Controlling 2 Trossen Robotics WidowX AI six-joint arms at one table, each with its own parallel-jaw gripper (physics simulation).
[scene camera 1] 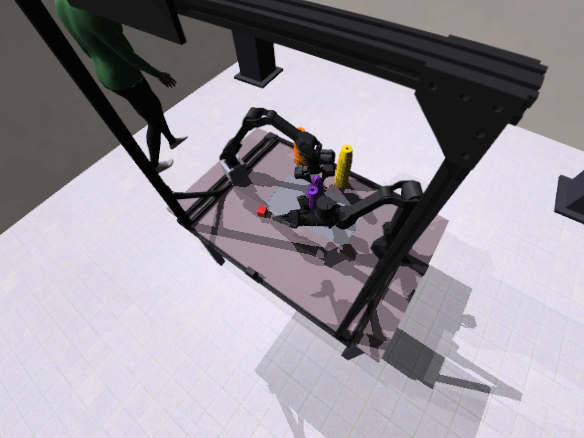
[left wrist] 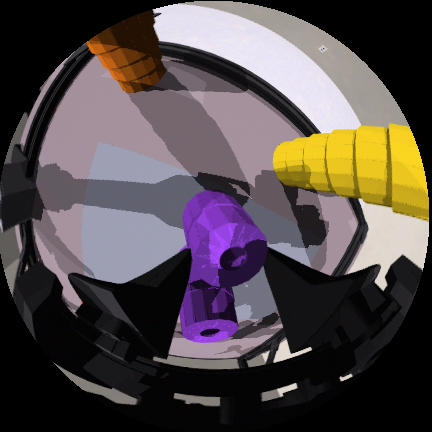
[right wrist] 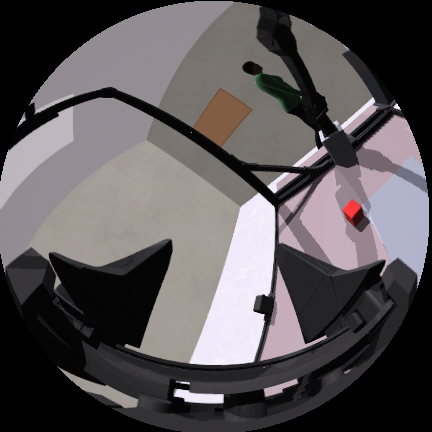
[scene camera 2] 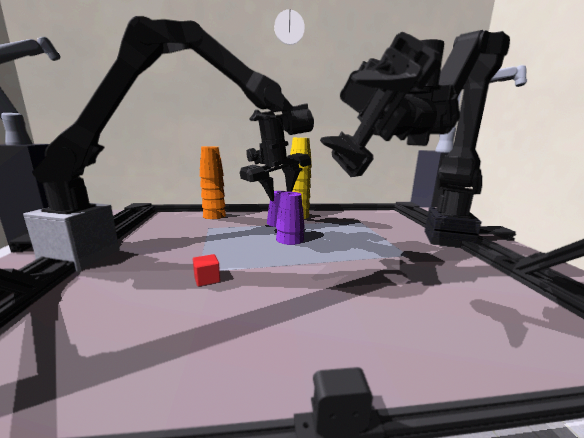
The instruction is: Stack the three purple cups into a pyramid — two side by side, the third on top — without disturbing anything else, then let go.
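Places are measured from the left arm's base along level axes (x up, y ahead, z left), in centimetres.
Pixels of known places: left gripper, fingertip midpoint: [scene camera 1: 317,182] [left wrist: 227,253]; right gripper, fingertip midpoint: [scene camera 1: 274,217] [right wrist: 225,247] [scene camera 2: 336,112]; left arm's base at its link origin: [scene camera 1: 232,162] [right wrist: 329,130] [scene camera 2: 69,208]; right arm's base at its link origin: [scene camera 1: 389,244] [scene camera 2: 453,213].
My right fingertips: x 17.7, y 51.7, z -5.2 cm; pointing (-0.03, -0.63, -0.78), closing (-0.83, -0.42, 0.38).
Ahead of a thing's pixels: the offset from my right fingertips to its top centre. Level surfaces: height alone.
A purple cup {dx -16.4, dy -11.2, dz +27.6 cm} [scene camera 1: 313,199] [scene camera 2: 290,220] [left wrist: 202,306] stands upright, narrow end up, on the grey-blue mat {dx -28.3 cm} [scene camera 2: 235,257] [left wrist: 115,230]. My left gripper [scene camera 2: 281,194] [left wrist: 227,253] is shut on another purple cup {dx -17.6, dy -15.5, dz +33.7 cm} [scene camera 2: 272,216] [left wrist: 215,220], narrow end up, behind the standing one in scene camera 2. Its base is low, at or near the mat; contact cannot be told. The two cups overlap in view, so any gap is hidden. A third purple cup cannot be made out separately. My right gripper [scene camera 2: 337,109] [right wrist: 225,247] is open and empty, raised and away from the cups.
An orange cup stack [scene camera 1: 299,154] [scene camera 2: 212,182] [left wrist: 132,55] and a yellow cup stack [scene camera 1: 344,167] [scene camera 2: 301,147] [left wrist: 350,162] stand behind the mat. A red cube {dx -24.3, dy -21.6, dz +3.9 cm} [scene camera 1: 262,211] [scene camera 2: 206,270] [right wrist: 353,212] lies near the mat's front left corner in scene camera 2.
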